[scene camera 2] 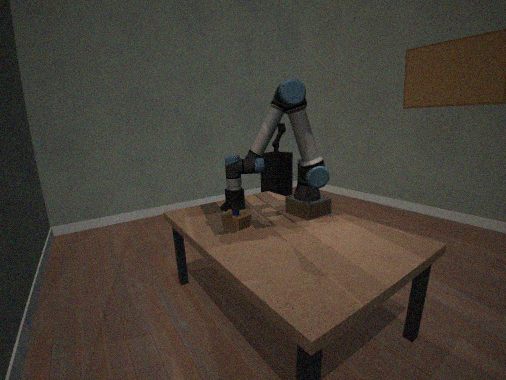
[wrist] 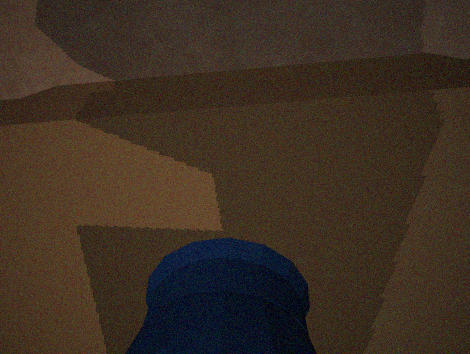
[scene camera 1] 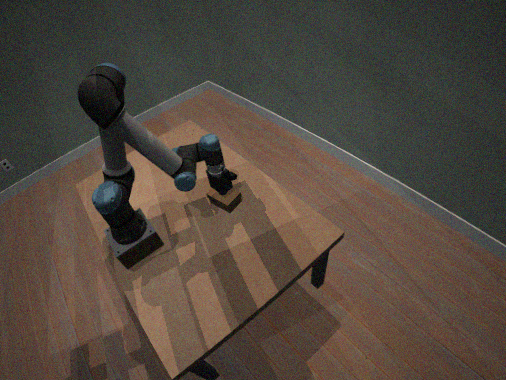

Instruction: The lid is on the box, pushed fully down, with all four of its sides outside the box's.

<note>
In view: the suction cup [wrist: 226,288] and a brown lid [wrist: 350,174].
</note>
